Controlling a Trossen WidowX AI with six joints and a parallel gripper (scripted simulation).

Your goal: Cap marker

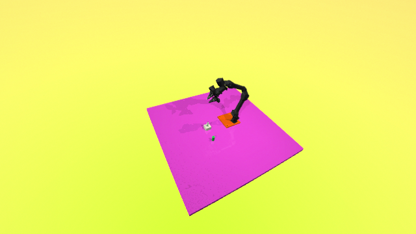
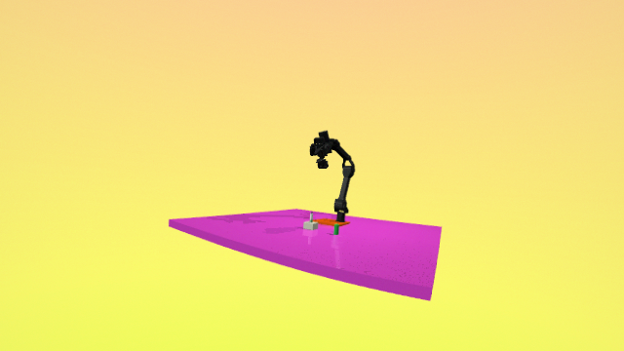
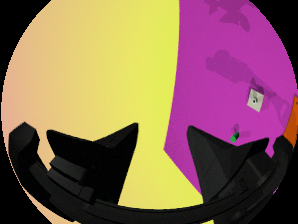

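The green cap is 370 mm below my gripper tip, 150 mm to the left of it and 20 mm ahead of it. Also, from my gripper tip: holder block (380 mm below, 40 mm behind, 20 mm to the right).
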